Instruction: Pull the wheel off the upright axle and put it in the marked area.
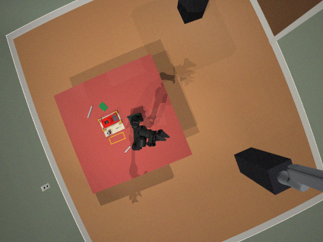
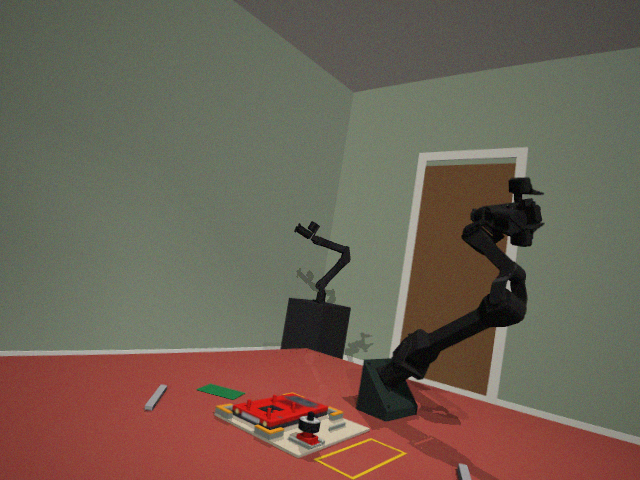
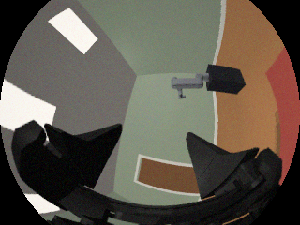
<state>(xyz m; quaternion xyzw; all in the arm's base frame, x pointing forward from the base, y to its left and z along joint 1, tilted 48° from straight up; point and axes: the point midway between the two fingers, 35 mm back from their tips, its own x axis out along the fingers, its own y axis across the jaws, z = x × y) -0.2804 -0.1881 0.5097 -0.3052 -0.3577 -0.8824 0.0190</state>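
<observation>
Right now my gripper tip is 620 mm short of the dark grey wheel, 570 mm above it and 220 mm to the left of it. Also, from my gripper tip: pale baseplate (590 mm below, 560 mm ahead, 320 mm to the right); green flat plate (600 mm below, 570 mm ahead, 540 mm to the right).
</observation>
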